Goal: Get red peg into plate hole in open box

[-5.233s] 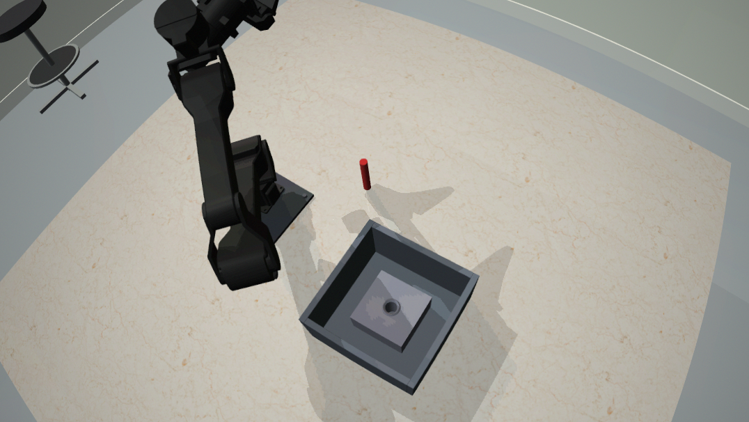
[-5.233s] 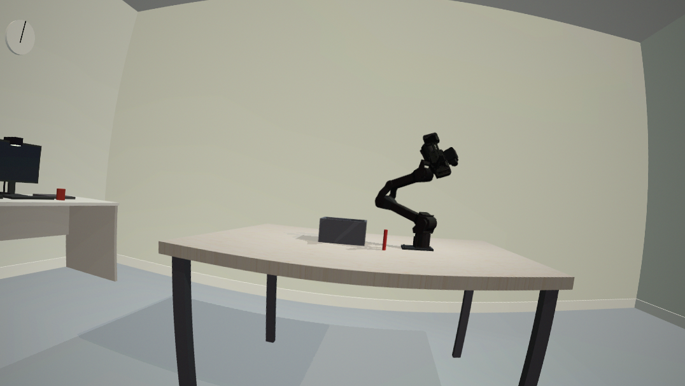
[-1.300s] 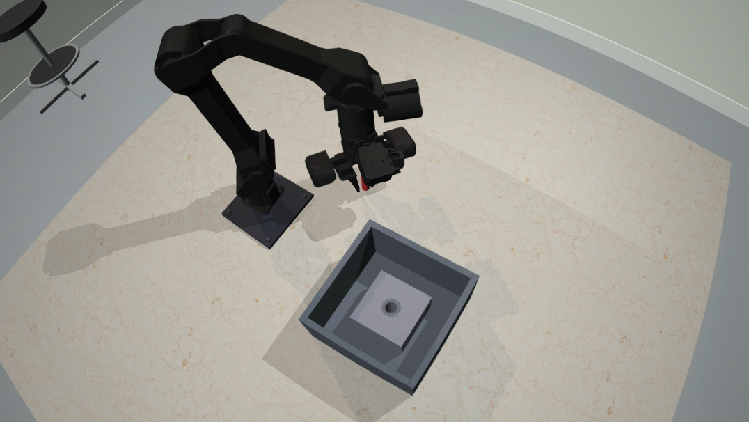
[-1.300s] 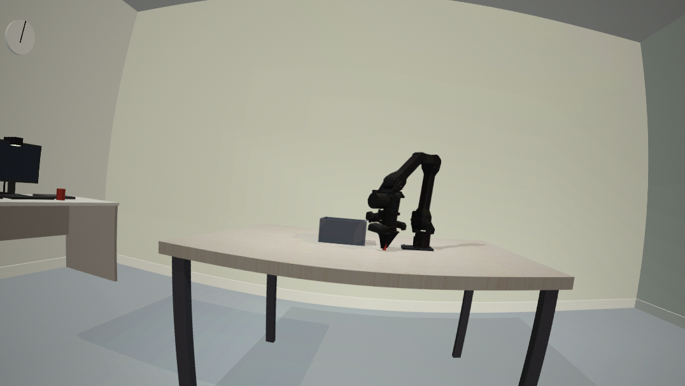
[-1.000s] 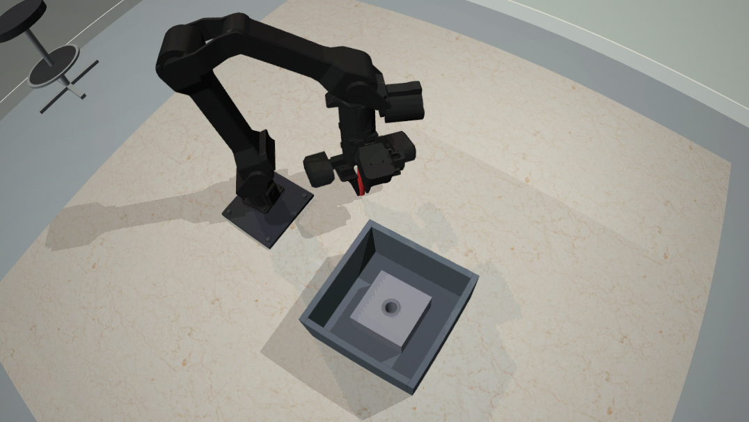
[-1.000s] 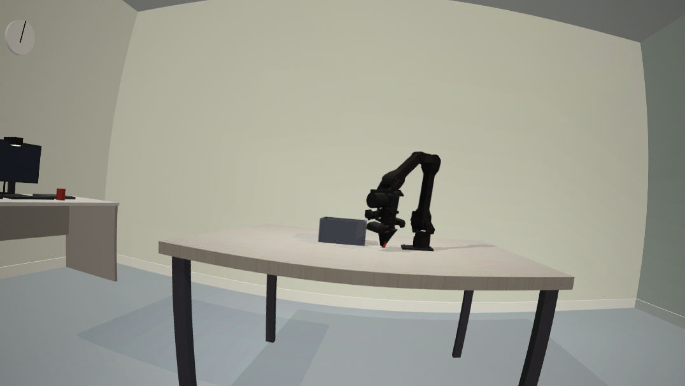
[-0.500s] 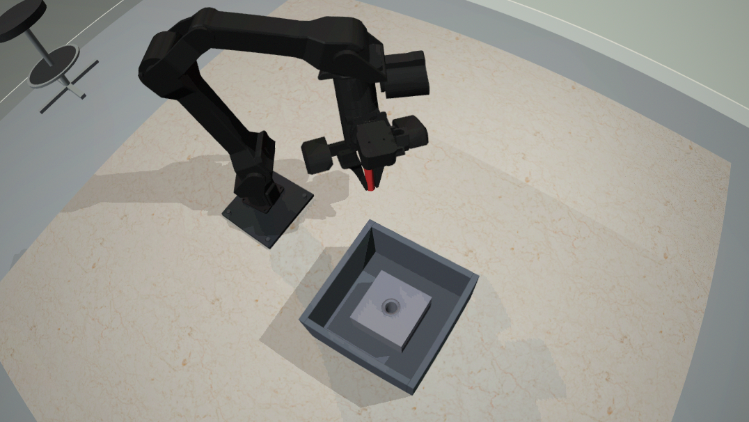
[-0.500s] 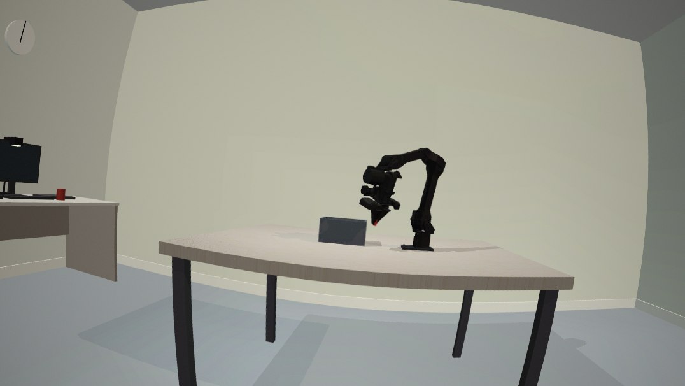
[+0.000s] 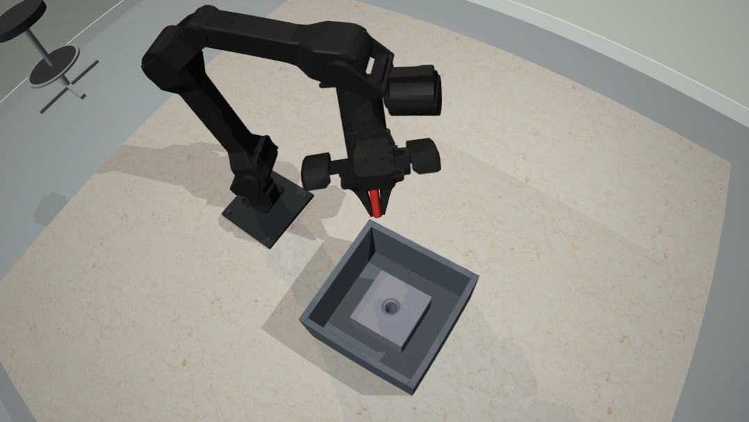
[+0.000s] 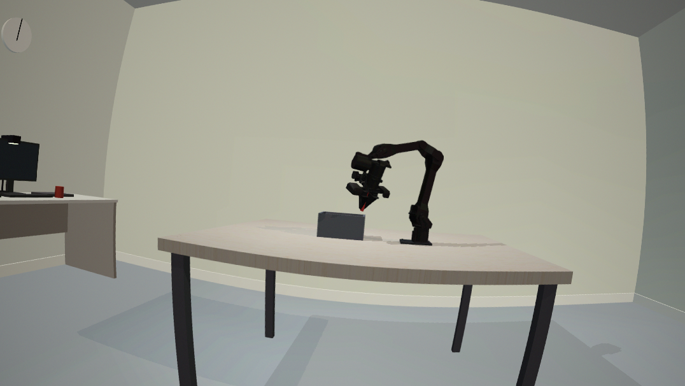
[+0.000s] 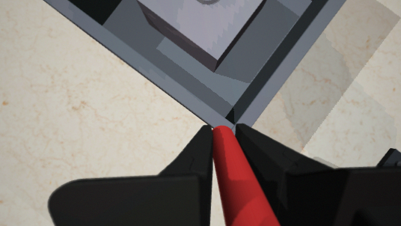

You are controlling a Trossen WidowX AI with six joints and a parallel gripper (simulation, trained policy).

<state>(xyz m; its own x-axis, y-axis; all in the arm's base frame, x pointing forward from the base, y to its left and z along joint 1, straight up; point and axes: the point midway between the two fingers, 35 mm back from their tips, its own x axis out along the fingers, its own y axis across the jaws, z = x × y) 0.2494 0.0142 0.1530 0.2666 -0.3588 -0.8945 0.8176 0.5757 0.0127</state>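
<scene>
The red peg is 3 cm above my gripper tip, 1 cm to the left of it and 1 cm behind it. The rest, counted from my gripper tip: grey box 10 cm to the right, 10 cm below, 7 cm ahead; grey plate 10 cm to the right, 8 cm below, 7 cm ahead.
</scene>
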